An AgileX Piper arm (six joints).
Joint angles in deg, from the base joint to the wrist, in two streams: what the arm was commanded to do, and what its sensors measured. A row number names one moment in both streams.
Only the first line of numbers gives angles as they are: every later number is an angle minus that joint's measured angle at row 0.
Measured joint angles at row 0: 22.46 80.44 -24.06 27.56 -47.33 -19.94
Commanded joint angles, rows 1 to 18: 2.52 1.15 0.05 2.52 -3.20 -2.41; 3.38 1.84 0.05 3.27 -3.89 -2.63; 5.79 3.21 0.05 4.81 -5.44 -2.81; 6.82 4.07 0.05 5.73 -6.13 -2.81; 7.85 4.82 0.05 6.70 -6.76 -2.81; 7.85 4.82 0.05 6.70 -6.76 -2.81; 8.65 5.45 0.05 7.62 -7.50 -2.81; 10.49 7.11 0.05 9.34 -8.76 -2.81; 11.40 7.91 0.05 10.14 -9.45 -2.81; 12.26 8.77 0.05 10.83 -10.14 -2.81; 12.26 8.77 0.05 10.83 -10.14 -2.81; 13.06 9.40 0.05 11.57 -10.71 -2.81; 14.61 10.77 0.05 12.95 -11.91 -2.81; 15.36 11.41 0.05 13.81 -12.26 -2.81; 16.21 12.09 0.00 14.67 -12.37 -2.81; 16.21 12.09 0.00 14.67 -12.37 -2.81; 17.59 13.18 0.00 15.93 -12.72 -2.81; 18.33 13.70 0.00 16.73 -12.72 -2.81
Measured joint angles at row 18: 16.56 12.72 -0.06 14.78 -11.40 -2.46
